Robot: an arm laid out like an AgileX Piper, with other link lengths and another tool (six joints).
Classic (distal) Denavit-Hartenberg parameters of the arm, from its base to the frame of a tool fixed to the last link. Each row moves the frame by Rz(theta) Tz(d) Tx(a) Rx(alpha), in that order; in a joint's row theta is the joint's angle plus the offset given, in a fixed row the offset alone. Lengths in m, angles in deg.
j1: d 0.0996  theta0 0  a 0  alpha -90
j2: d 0  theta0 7.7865  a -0.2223  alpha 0
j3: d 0  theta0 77.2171  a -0.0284  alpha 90
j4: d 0.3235  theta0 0  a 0  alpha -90
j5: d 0  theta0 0  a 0  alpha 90
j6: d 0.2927  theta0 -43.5  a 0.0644  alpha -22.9
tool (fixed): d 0.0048  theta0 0  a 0  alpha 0
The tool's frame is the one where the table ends.
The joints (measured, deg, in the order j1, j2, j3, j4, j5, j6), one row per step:
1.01 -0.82 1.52 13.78 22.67 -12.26
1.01 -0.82 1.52 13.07 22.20 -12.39
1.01 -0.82 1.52 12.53 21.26 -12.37
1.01 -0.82 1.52 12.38 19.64 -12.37
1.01 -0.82 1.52 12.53 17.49 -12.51
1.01 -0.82 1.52 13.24 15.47 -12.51
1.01 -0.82 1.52 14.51 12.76 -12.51
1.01 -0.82 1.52 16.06 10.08 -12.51
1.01 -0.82 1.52 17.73 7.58 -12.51
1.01 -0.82 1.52 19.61 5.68 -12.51
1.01 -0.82 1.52 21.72 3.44 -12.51
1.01 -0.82 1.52 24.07 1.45 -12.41
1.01 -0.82 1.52 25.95 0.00 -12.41
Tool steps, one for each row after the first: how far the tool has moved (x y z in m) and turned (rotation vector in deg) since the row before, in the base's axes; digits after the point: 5 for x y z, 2 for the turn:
0.00113 -0.00252 0.00245 -0.81 -0.48 -0.12
0.00208 -0.00234 0.00452 -0.49 -0.92 -0.25
0.00340 -0.00194 0.00765 -0.10 -1.58 -0.36
0.00420 -0.00186 0.01026 0.09 -2.11 -0.42
0.00355 -0.00050 0.00942 0.78 -1.96 -0.40
0.00423 -0.00047 0.01261 1.36 -2.61 -0.55
0.00356 -0.00057 0.01242 1.64 -2.56 -0.59
0.00277 -0.00085 0.01149 1.76 -2.36 -0.60
0.00175 -0.00028 0.00841 1.95 -1.77 -0.47
0.00167 -0.00123 0.00986 2.20 -2.06 -0.63
0.00114 -0.00114 0.00832 2.53 -1.79 -0.59
0.00063 -0.00121 0.00588 1.94 -1.28 -0.47

